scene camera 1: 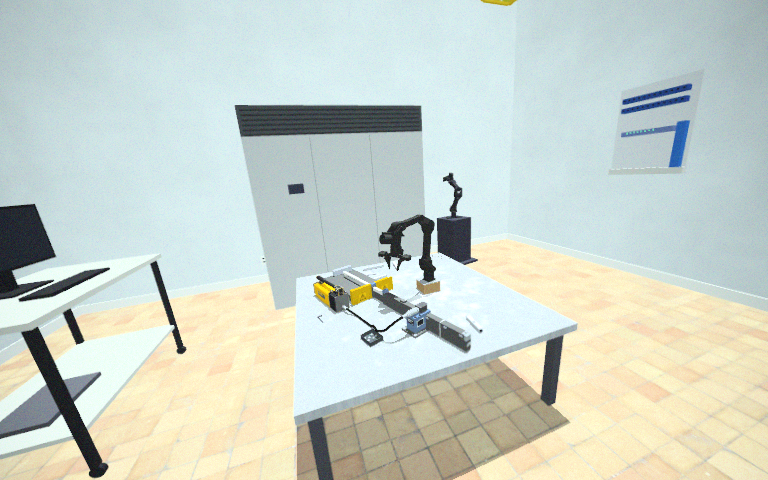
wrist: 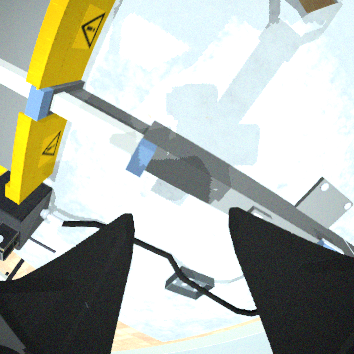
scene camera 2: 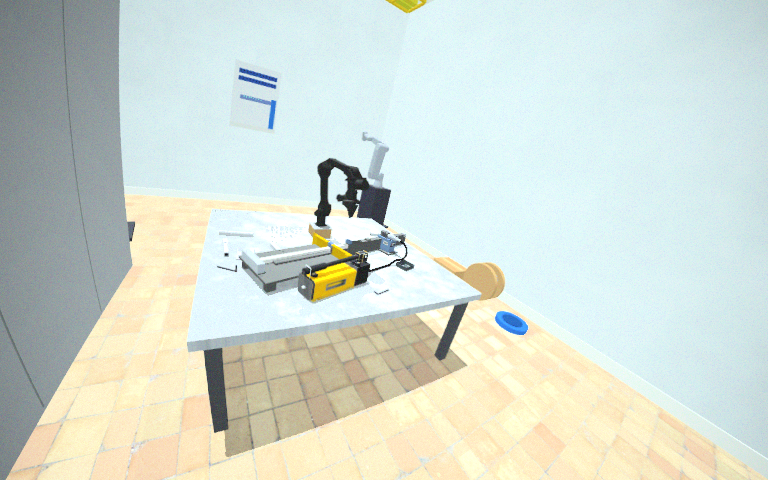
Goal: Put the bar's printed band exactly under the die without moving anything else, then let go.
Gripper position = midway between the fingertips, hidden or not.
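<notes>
What the wrist view shows is the gripper [wrist: 180, 219], and you'd also see a long grey bar [wrist: 63, 104] there.
</notes>
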